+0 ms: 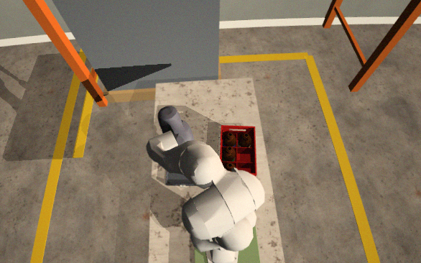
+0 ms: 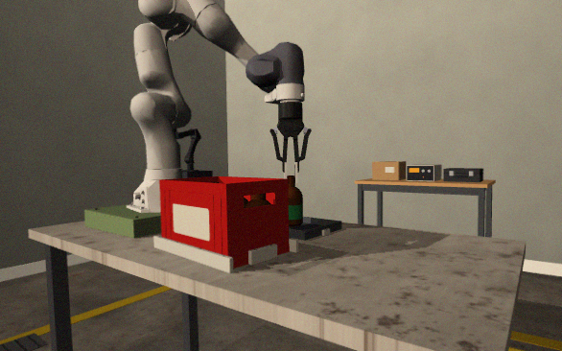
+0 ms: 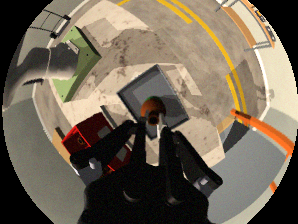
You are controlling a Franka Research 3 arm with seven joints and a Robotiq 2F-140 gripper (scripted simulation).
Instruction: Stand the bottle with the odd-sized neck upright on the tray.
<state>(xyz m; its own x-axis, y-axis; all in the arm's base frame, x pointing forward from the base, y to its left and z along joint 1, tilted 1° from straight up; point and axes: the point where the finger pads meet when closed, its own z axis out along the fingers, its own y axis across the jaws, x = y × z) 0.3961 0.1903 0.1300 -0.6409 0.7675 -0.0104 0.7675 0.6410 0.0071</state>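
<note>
My gripper is now 9 cm above the brown bottle. Round my hand: dark tray: 17 cm below; red crate: 1 cm ahead, 30 cm to the right, 10 cm below.
</note>
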